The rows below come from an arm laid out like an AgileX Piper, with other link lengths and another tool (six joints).
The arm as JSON. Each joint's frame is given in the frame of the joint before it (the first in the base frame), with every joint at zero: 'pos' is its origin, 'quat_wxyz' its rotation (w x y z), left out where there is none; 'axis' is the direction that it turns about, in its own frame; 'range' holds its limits. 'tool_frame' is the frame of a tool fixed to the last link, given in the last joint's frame.
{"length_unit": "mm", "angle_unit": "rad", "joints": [
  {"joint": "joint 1", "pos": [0.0, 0.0, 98.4], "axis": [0.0, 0.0, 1.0], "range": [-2.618, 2.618]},
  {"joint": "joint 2", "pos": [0.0, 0.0, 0.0], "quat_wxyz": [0.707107, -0.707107, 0.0, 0.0], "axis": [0.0, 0.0, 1.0], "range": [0.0, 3.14]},
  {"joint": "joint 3", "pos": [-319.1, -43.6, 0.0], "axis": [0.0, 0.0, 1.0], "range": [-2.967, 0.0]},
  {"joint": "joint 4", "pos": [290.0, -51.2, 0.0], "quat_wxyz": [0.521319, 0.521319, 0.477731, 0.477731], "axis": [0.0, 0.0, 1.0], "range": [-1.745, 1.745]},
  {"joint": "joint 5", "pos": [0.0, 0.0, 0.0], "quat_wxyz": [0.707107, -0.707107, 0.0, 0.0], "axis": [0.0, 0.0, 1.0], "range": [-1.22, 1.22]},
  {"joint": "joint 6", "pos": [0.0, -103.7, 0.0], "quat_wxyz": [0.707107, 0.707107, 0.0, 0.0], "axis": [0.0, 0.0, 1.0], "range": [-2.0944, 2.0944]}
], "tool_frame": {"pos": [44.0, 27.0, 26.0], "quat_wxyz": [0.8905, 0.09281, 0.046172, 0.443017]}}
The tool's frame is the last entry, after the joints.
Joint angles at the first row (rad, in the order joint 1, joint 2, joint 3, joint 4, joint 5, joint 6):
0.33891, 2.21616, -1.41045, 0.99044, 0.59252, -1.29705
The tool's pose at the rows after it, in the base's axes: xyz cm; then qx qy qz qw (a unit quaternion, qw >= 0):
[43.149, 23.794, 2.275, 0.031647, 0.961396, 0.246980, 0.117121]
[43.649, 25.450, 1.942, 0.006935, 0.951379, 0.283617, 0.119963]
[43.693, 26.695, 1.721, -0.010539, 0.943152, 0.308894, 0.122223]
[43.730, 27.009, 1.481, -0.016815, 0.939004, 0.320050, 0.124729]
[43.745, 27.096, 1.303, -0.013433, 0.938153, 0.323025, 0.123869]
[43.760, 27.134, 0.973, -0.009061, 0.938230, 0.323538, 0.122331]
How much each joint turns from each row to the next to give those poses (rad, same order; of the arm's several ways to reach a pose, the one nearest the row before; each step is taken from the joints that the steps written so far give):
0.01258, 0.05323, -0.04928, 0.11831, 0.02419, -0.10112
0.01356, 0.04023, -0.04612, 0.10148, 0.04679, -0.10611
0.01349, 0.02294, -0.02183, 0.07110, 0.03100, -0.07400
0.00151, 0.01008, -0.00333, 0.03853, 0.01294, -0.04364
0.00000, 0.00500, 0.00004, 0.01436, 0.00038, -0.00681
-0.00001, 0.00729, 0.00002, 0.01004, -0.00317, -0.00312

